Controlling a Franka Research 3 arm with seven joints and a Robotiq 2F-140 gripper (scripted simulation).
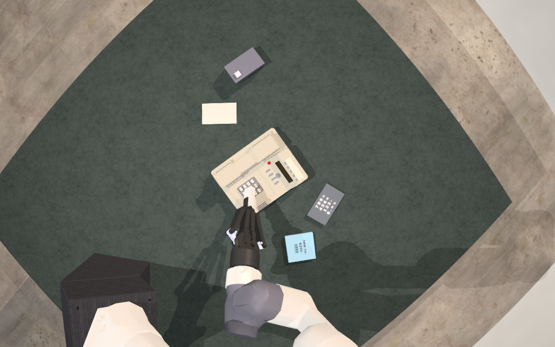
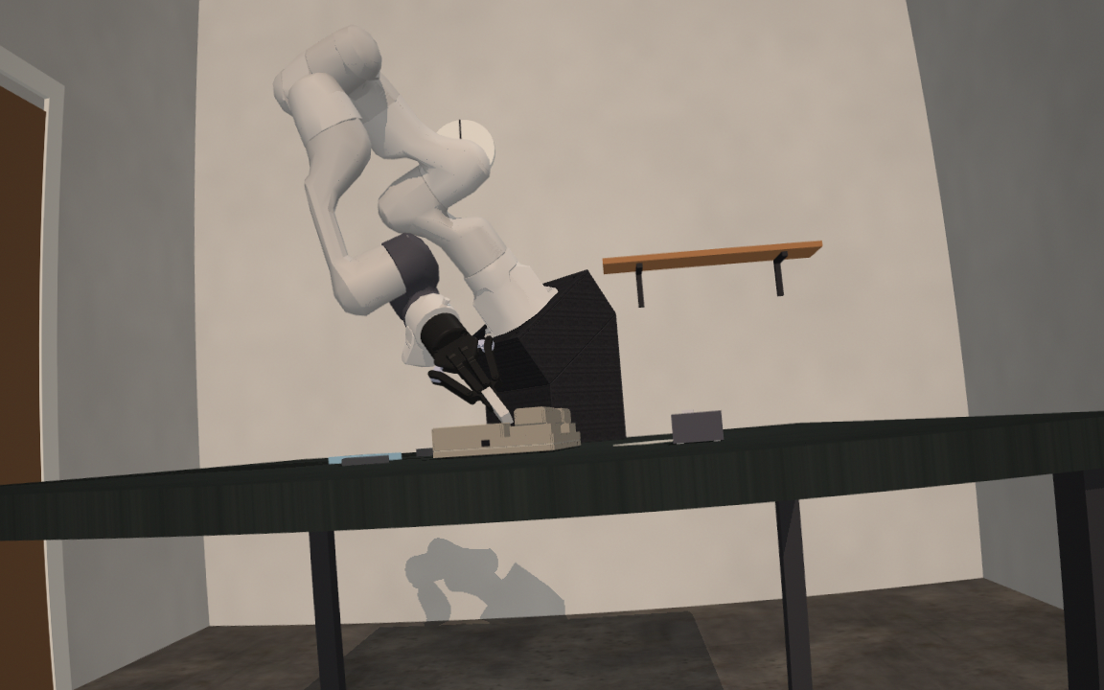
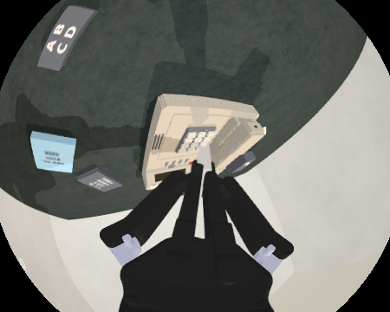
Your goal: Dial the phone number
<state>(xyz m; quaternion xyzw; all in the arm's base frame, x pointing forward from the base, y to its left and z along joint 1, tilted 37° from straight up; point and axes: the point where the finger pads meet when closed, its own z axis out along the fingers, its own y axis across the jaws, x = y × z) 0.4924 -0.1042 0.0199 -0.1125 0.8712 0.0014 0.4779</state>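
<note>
My hand is 80 mm short of the handset, 60 mm to the right of it and 30 mm above it. Also, from my hand: light blue note 220 mm to the right, 70 mm below, 50 mm behind; then blank cream card 210 mm to the left, 140 mm ahead, 70 mm below; then dark grey keypad card 200 mm to the right, 100 mm ahead, 70 mm below.
</note>
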